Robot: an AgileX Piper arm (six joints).
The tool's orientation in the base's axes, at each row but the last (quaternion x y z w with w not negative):
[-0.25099 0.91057 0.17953 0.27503]
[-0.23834 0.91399 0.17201 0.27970]
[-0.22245 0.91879 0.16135 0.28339]
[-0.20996 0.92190 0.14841 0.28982]
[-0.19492 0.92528 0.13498 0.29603]
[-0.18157 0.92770 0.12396 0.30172]
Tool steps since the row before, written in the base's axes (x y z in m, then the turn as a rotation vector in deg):
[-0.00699 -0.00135 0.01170 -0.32 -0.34 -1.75]
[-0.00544 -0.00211 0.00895 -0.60 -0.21 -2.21]
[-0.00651 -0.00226 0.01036 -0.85 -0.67 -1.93]
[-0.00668 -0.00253 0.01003 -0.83 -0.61 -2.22]
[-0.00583 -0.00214 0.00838 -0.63 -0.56 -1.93]
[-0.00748 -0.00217 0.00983 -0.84 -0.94 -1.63]
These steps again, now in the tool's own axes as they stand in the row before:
[-0.00138 0.00500 -0.01267 1.39 -0.43 1.08]
[-0.00062 0.00277 -0.01030 1.82 -0.25 1.38]
[-0.00060 0.00310 -0.01203 1.99 -0.47 0.85]
[-0.00025 0.00249 -0.01206 2.13 -0.47 1.12]
[-0.00007 0.00180 -0.01027 1.79 -0.48 1.00]
[0.00025 0.00230 -0.01233 1.86 -0.70 0.53]

